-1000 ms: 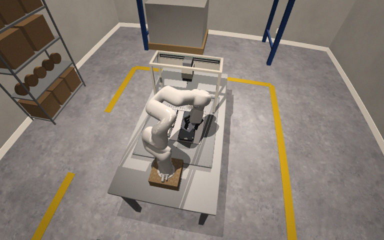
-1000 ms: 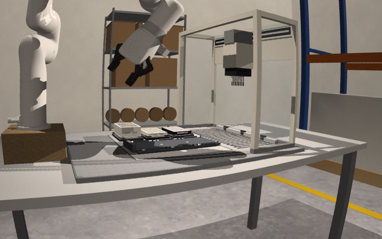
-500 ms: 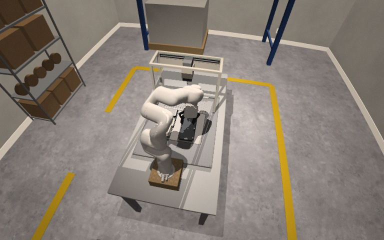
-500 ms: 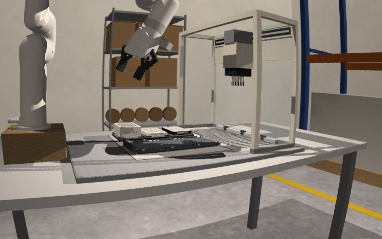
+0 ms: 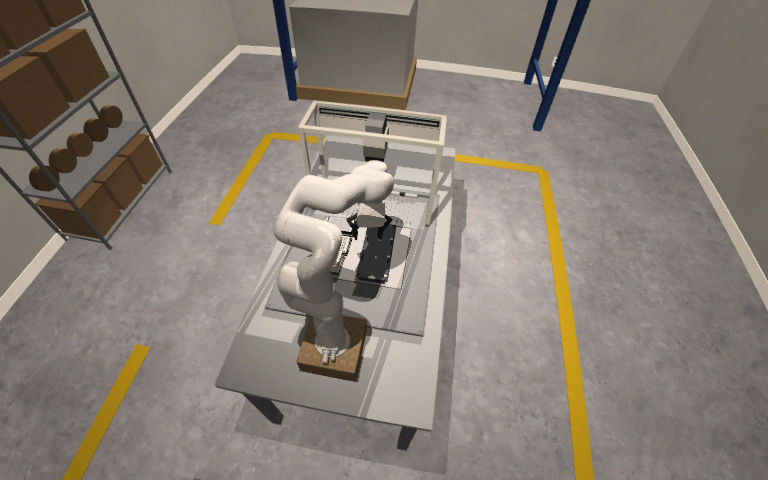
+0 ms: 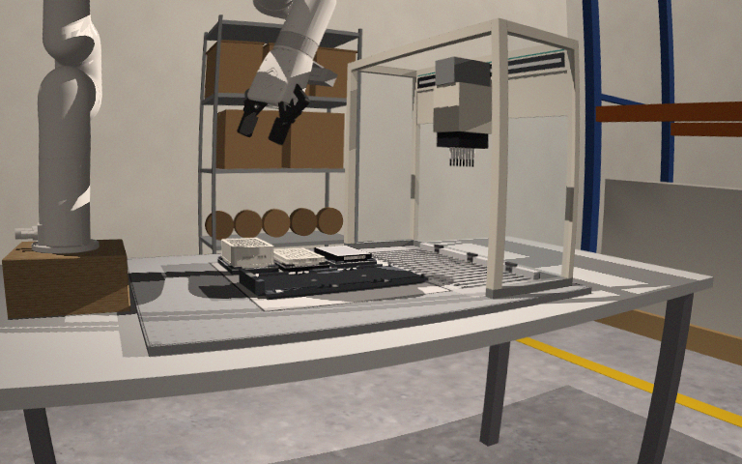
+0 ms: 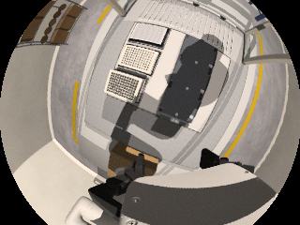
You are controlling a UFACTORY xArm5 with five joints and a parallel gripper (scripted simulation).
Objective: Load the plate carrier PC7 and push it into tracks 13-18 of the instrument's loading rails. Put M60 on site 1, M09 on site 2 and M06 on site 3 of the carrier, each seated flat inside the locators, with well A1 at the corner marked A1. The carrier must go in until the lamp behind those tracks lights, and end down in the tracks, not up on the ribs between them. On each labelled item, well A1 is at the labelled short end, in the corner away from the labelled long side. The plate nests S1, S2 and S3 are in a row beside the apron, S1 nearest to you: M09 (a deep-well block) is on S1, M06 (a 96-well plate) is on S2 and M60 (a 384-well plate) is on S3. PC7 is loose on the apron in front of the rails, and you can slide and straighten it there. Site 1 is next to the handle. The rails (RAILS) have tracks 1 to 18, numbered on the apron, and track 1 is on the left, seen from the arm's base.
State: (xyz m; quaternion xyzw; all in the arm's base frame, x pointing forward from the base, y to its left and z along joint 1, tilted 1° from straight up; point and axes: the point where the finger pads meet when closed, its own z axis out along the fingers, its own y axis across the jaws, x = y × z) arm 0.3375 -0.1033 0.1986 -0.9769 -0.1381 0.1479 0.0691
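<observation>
Now: hand 250 mm above the 96-well plate M06, 170 mm to the right of it and 160 mm short of it. The rest, counted from my hand: plate nest S2: 270 mm below, 170 mm to the left, 160 mm ahead; dark nest S1: 270 mm below, 190 mm to the left, 50 mm ahead; carrier PC7: 260 mm below, 140 mm ahead, 30 mm to the right.
</observation>
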